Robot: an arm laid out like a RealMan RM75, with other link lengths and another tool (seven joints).
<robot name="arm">
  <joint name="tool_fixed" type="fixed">
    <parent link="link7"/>
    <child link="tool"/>
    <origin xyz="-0.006 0.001 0.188" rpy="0 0.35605 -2.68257"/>
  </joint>
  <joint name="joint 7" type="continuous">
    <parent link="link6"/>
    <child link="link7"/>
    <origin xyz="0 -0.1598 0" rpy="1.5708 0 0"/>
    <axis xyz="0 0 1"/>
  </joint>
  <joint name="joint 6" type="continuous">
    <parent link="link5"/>
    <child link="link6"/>
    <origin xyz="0 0 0" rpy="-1.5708 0 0"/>
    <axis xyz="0 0 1"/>
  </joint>
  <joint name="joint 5" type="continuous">
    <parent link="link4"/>
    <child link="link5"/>
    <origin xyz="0 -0.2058 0" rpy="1.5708 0 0"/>
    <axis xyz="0 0 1"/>
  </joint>
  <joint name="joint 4" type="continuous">
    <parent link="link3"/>
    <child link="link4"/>
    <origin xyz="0 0 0" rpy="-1.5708 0 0"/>
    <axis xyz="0 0 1"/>
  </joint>
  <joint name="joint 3" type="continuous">
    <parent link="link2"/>
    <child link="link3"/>
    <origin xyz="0 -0.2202 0" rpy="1.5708 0 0"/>
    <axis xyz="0 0 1"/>
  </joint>
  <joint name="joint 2" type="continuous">
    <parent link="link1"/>
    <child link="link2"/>
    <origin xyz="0 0 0" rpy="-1.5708 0 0"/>
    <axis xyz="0 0 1"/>
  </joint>
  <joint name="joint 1" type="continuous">
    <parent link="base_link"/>
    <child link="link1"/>
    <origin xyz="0 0 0.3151"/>
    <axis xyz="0 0 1"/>
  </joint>
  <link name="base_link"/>
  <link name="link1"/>
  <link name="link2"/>
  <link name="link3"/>
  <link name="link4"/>
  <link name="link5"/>
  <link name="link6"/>
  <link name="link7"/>
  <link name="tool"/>
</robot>
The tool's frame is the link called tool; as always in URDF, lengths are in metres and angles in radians. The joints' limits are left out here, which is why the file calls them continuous.
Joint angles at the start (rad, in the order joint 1, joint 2, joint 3, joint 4, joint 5, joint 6, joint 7):
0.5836 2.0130 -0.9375 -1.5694 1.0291 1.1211 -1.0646
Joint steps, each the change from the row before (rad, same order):
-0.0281 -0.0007 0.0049 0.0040 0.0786 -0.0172 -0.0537
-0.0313 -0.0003 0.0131 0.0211 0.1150 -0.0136 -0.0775
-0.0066 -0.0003 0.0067 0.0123 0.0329 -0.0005 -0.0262
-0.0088 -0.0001 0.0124 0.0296 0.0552 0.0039 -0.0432
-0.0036 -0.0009 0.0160 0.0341 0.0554 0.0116 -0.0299
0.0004 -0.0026 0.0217 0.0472 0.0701 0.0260 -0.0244
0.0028 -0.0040 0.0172 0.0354 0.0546 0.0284 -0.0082
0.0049 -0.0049 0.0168 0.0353 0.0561 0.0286 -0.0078
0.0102 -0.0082 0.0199 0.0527 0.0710 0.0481 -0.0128
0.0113 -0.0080 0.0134 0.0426 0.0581 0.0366 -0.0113
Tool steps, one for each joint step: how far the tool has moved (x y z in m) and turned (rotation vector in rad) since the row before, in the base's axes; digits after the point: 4 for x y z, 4 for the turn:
-0.0064 -0.0041 0.0072 0.0144 0.0280 0.0365
-0.0080 -0.0060 0.0092 0.0133 0.0486 0.0467
-0.0010 -0.0014 0.0024 0.0027 0.0135 0.0119
0.0000 -0.0023 0.0019 -0.0023 0.0269 0.0157
-0.0012 -0.0027 0.0018 -0.0105 0.0394 0.0123
-0.0035 -0.0048 0.0014 -0.0248 0.0601 0.0160
-0.0052 -0.0054 0.0016 -0.0257 0.0522 0.0158
-0.0070 -0.0057 0.0035 -0.0229 0.0535 0.0205
-0.0103 -0.0095 0.0025 -0.0372 0.0650 0.0352
-0.0102 -0.0078 0.0042 -0.0249 0.0517 0.0340

